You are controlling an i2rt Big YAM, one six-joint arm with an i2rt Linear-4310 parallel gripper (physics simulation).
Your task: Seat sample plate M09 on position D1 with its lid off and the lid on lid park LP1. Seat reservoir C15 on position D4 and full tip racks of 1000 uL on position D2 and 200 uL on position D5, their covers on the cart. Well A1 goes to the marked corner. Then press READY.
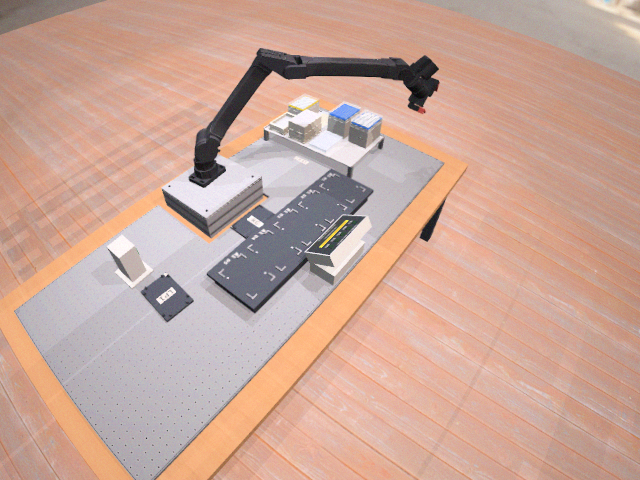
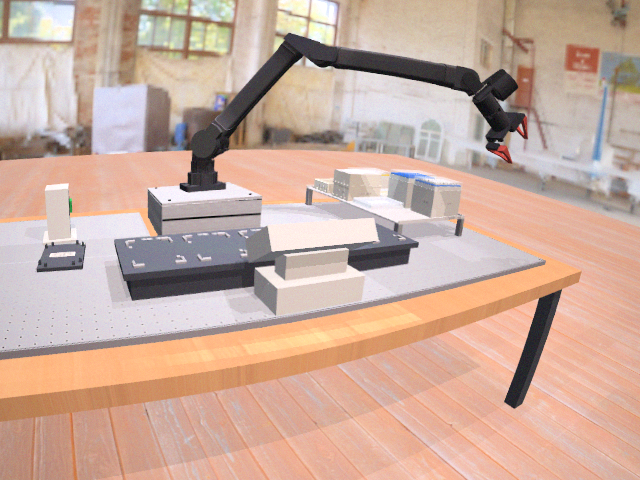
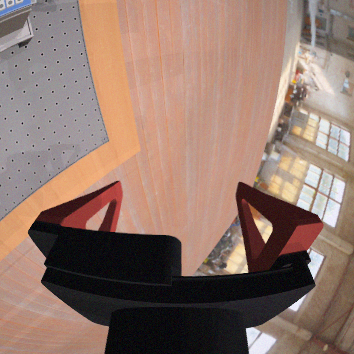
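My gripper point(image 1: 430, 99) point(image 2: 518, 149) point(image 3: 178, 187) is open and empty, high beyond the cart's far right side. On the cart point(image 1: 338, 154) stand two blue-topped tip racks point(image 1: 339, 126) point(image 1: 364, 135), a yellow-edged rack point(image 1: 302, 103), a white stacked block point(image 1: 305, 126) point(image 2: 356, 184), a low pale tray point(image 1: 280, 124) and a flat white piece point(image 1: 326, 140) point(image 2: 378, 201). Their names are too small to read. The dark deck point(image 1: 237, 281) point(image 2: 155, 253) shows bare corner brackets; the console hides part of it. Lid park LP1 point(image 1: 178, 303) point(image 2: 46, 261) is bare.
A console with a yellow-barred screen point(image 1: 338, 235) point(image 2: 320, 237) stands at the deck's front edge. An upright white block point(image 1: 126, 258) point(image 2: 57, 211) with a green part point(image 2: 70, 206) stands beside LP1. A dark labelled pad point(image 1: 266, 212) lies between deck and arm base point(image 1: 211, 198) point(image 2: 206, 206).
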